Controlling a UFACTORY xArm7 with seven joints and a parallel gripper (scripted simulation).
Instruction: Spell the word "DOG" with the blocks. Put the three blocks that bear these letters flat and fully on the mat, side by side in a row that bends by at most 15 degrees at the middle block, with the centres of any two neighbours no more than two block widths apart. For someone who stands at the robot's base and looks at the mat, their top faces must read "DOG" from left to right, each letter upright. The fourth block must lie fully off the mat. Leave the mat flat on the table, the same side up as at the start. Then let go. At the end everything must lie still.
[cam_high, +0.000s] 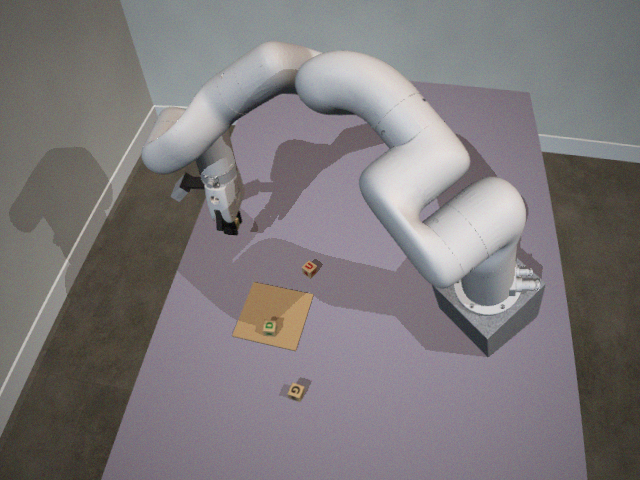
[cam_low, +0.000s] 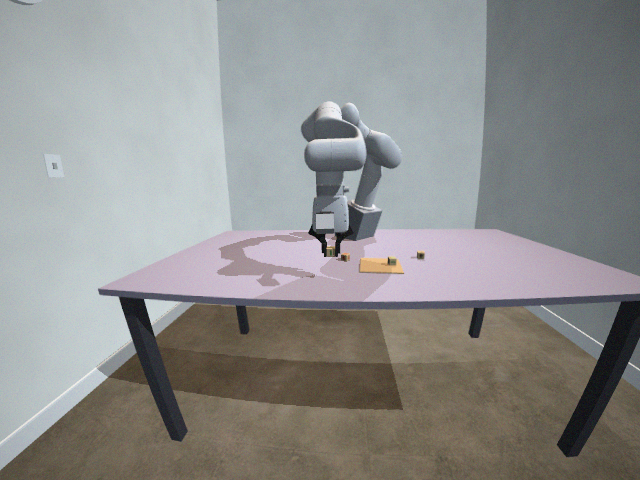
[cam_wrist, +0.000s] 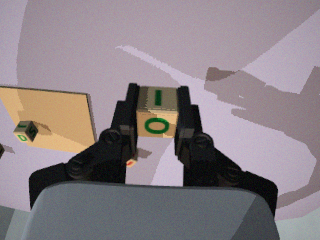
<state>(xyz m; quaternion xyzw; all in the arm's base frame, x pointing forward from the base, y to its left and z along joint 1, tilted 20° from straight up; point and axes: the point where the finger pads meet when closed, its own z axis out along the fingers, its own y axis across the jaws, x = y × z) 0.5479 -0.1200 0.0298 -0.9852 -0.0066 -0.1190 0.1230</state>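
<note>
The mat lies 16 cm to the left of my hand, 13 cm behind it and 10 cm below it. Round my hand: G block: 32 cm to the left, 22 cm behind, 8 cm below; then D block: 20 cm to the left, 14 cm behind, 8 cm below; then O block: 1 cm below.
</note>
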